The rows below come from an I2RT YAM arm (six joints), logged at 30 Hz.
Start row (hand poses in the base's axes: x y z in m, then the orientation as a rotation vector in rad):
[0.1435, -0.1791, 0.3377, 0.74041, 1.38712, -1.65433]
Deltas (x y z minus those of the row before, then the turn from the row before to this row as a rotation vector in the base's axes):
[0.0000, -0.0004, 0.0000, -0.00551, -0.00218, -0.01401]
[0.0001, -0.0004, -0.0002, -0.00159, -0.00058, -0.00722]
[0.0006, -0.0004, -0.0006, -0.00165, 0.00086, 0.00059]
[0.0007, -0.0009, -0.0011, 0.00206, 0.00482, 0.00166]
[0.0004, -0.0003, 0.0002, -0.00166, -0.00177, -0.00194]
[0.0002, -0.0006, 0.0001, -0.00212, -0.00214, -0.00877]
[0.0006, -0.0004, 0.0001, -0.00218, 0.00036, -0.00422]
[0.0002, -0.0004, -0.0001, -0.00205, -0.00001, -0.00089]
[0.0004, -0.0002, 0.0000, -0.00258, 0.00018, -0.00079]
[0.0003, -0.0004, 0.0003, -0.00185, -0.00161, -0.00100]
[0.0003, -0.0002, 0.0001, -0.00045, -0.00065, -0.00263]
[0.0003, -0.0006, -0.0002, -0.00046, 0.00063, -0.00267]
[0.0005, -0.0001, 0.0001, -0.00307, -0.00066, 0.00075]
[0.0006, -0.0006, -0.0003, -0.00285, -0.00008, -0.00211]
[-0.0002, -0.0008, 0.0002, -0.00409, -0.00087, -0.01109]
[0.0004, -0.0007, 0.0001, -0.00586, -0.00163, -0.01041]
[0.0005, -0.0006, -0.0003, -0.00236, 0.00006, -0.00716]
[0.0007, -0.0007, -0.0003, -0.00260, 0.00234, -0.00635]
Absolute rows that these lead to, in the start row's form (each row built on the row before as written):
[0.1435, -0.1795, 0.3377, 0.75014, 1.37823, -1.66709]
[0.1436, -0.1799, 0.3375, 0.75546, 1.37515, -1.67325]
[0.1442, -0.1803, 0.3369, 0.75341, 1.37430, -1.67424]
[0.1449, -0.1812, 0.3358, 0.74967, 1.37982, -1.67460]
[0.1453, -0.1815, 0.3360, 0.75160, 1.37673, -1.67602]
[0.1455, -0.1821, 0.3361, 0.75904, 1.37182, -1.68276]
[0.1461, -0.1825, 0.3362, 0.76092, 1.36931, -1.68748]
[0.1463, -0.1829, 0.3361, 0.76048, 1.36723, -1.68932]
[0.1467, -0.1831, 0.3361, 0.75952, 1.36479, -1.69150]
[0.1470, -0.1835, 0.3364, 0.76048, 1.36178, -1.69237]
[0.1473, -0.1837, 0.3365, 0.76281, 1.36047, -1.69428]
[0.1476, -0.1843, 0.3363, 0.76421, 1.36001, -1.69699]
[0.1481, -0.1844, 0.3364, 0.76237, 1.35679, -1.69774]
[0.1487, -0.1850, 0.3361, 0.76250, 1.35369, -1.70093]
[0.1485, -0.1858, 0.3363, 0.76967, 1.34732, -1.71132]
[0.1489, -0.1865, 0.3364, 0.77587, 1.33881, -1.72168]
[0.1494, -0.1871, 0.3361, 0.78017, 1.33532, -1.72859]
[0.1501, -0.1878, 0.3358, 0.78194, 1.33325, -1.73637]

